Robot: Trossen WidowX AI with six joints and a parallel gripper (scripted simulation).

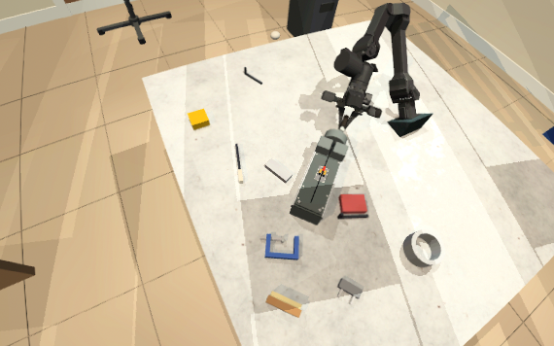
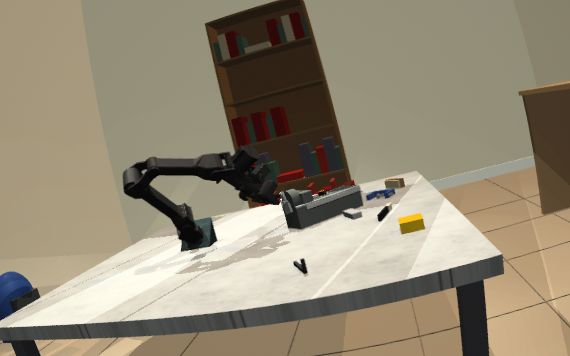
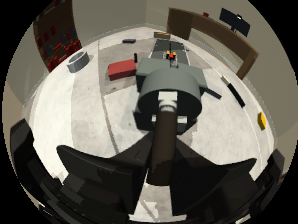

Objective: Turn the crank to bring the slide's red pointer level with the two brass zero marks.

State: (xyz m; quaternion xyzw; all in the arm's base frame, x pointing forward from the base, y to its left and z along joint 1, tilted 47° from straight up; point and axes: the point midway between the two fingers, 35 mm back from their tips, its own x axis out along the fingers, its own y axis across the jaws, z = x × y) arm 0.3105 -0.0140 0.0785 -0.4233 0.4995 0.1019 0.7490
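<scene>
The crank handle is 30 mm above my gripper tip, 10 mm to the right of it and 10 mm behind it. Also, from my gripper tip: grey block 220 mm ahead, 80 mm below, 20 mm to the right; then red pointer 130 mm ahead, 80 mm to the left, 10 mm below; then red block 200 mm to the left, 90 mm ahead, 80 mm below.
</scene>
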